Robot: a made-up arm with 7 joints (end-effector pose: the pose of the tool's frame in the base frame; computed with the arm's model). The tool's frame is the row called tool.
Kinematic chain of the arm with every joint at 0, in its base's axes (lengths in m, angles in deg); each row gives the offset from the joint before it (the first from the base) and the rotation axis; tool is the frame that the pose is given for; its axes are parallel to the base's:
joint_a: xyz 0 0.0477 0 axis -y
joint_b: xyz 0 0.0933 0 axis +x
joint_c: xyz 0 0 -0.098 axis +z
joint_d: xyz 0 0 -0.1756 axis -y
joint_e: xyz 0 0 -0.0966 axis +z
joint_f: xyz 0 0 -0.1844 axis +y
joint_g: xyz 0 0 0 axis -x
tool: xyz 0 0 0
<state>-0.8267 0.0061 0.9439 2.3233 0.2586 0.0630 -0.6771</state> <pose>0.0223 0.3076 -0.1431 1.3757 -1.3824 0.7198</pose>
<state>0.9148 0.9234 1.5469 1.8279 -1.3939 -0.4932 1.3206</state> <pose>-0.0712 0.4661 0.0630 1.5848 -0.6433 0.1051</pose>
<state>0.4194 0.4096 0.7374 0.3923 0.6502 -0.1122 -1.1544</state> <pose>0.2601 0.4196 -0.3881 0.9791 -0.2339 1.8724</pose>
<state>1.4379 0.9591 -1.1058 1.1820 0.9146 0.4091 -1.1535</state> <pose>0.4204 0.3187 0.0614 1.2221 -1.5365 0.5579</pose>
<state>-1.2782 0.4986 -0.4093 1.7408 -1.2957 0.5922 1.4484</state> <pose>-0.1673 0.1523 -0.3157 -0.6641 1.0401 -1.3881</pose>
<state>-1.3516 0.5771 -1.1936 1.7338 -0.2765 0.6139 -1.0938</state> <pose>-0.3016 0.0494 -0.1718 0.1132 -0.2484 -1.0886</pose>
